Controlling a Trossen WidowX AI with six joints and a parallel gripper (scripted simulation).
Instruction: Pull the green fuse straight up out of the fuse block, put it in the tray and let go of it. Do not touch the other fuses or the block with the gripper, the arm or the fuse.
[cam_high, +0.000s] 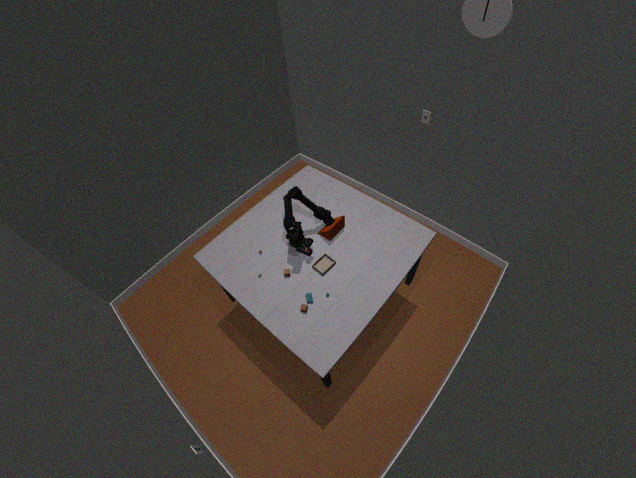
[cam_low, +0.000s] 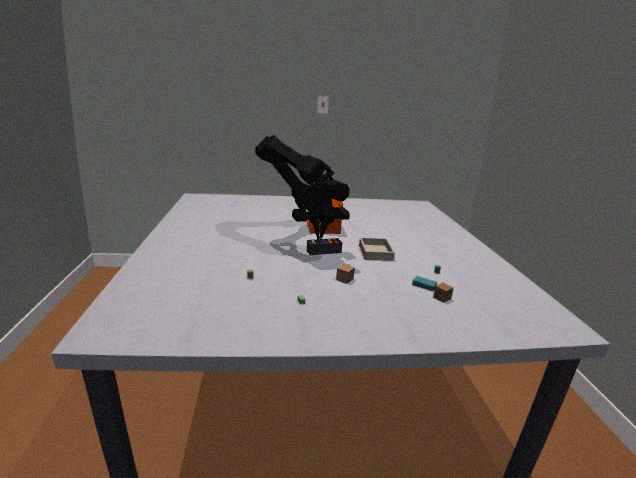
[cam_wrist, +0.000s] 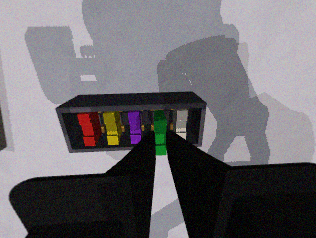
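Right now my gripper tip is 21 cm to the right of the beige tray, 5 cm above it and 1 cm short of it. Also, from my gripper tip: brown cube 23 cm to the right, 19 cm ahead, 4 cm below; then teal bar 28 cm to the left, 26 cm ahead, 4 cm below; then green fuse 33 cm ahead, 10 cm to the right, 5 cm below.
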